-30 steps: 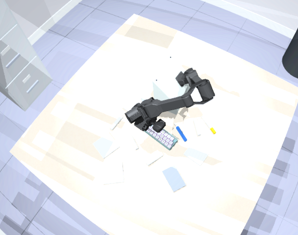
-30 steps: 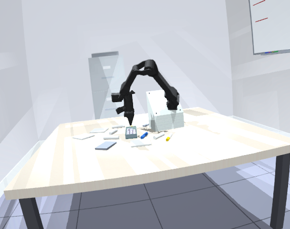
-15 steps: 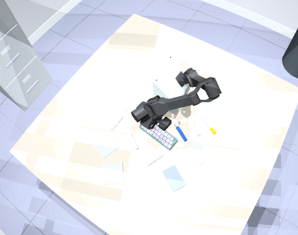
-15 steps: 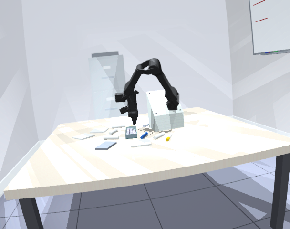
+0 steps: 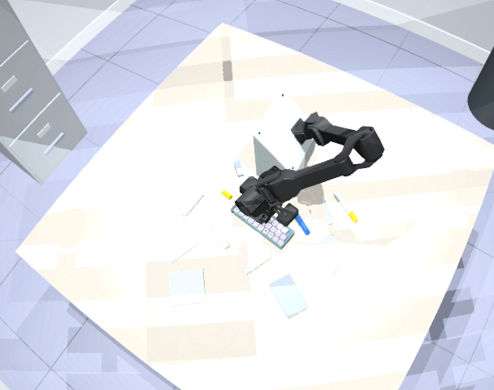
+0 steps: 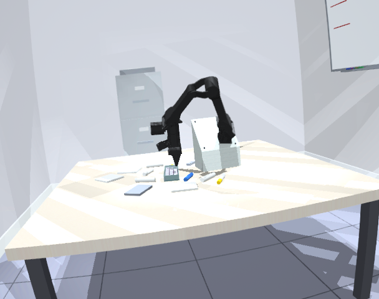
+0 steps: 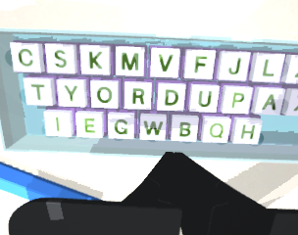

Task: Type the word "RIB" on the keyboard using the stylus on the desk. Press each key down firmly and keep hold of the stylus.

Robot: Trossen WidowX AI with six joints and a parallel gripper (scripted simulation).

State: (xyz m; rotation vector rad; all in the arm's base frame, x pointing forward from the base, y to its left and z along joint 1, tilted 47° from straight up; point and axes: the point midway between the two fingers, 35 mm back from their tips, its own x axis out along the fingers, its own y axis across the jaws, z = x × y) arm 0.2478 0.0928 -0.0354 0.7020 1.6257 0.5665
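Now: gripper tip 50 mm past the blue stylus, 70 mm to the right of it and 30 mm above it. From my gripper tip the other things lie so: small grey block 100 mm behind, 180 mm to the right, 40 mm below.
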